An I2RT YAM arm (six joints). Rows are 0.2 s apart.
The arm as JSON. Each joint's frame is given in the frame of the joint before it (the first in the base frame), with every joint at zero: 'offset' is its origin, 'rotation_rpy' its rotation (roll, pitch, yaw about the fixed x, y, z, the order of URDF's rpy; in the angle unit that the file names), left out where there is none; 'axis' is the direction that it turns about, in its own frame. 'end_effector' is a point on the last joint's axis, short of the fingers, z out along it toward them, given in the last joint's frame.
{
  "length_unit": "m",
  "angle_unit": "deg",
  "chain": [
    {
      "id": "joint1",
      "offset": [
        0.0,
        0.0,
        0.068
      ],
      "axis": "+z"
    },
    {
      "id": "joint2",
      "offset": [
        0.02,
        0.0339,
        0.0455
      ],
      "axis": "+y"
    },
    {
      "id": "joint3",
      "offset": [
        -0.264,
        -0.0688,
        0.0
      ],
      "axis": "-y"
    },
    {
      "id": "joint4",
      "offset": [
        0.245,
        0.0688,
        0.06
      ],
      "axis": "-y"
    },
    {
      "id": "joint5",
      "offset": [
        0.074,
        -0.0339,
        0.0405
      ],
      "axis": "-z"
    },
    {
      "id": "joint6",
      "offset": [
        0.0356,
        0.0,
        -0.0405
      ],
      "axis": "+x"
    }
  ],
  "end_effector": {
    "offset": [
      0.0,
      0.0,
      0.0
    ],
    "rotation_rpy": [
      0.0,
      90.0,
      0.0
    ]
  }
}
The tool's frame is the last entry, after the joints.
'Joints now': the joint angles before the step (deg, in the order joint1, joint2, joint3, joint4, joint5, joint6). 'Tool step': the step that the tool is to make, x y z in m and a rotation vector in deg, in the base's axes. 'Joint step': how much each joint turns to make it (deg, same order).
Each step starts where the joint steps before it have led.
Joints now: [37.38, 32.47, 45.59, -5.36, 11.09, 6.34]
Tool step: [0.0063, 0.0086, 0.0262, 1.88, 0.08, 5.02]
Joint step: [0.05, 4.97, 6.50, -0.80, -4.70, 2.25]
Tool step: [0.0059, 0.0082, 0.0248, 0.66, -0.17, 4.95]
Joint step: [-0.03, 4.67, 6.59, -1.47, -4.86, 1.17]
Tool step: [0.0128, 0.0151, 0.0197, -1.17, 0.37, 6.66]
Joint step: [0.03, 6.16, 6.59, -1.42, -6.66, 0.28]
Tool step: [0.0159, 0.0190, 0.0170, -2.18, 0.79, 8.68]
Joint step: [0.02, 6.97, 7.23, -2.25, -8.75, -0.20]
